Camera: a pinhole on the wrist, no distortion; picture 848 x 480 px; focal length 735.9 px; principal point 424.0 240.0 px. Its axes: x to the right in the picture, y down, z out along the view. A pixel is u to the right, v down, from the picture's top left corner.
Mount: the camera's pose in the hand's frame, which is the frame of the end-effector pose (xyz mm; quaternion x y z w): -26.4 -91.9 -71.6 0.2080 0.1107 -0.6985 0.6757
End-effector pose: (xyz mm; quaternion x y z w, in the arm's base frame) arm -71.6 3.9 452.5 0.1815 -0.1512 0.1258 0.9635
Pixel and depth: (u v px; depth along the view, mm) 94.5 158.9 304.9
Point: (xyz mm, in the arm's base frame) -199.2 -204.7 613.5
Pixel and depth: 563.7 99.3 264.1
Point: -135.6 -294.2 456.3
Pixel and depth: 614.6 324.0 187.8
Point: -54.6 -229.2 441.7
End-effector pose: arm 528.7 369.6 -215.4 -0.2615 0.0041 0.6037 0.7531
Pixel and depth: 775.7 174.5 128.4
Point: 693.5 297.4 -106.6
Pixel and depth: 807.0 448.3 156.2
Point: 730.8 348.5 -90.2
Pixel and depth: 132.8 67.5 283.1
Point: 525.3 323.2 60.8
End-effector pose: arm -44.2 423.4 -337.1 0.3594 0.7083 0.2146 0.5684
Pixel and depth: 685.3 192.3 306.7
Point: 23.4 131.1 -547.9
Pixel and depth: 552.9 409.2 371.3
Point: 102.0 196.4 -630.0
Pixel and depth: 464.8 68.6 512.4
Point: 230.0 6.4 -526.7
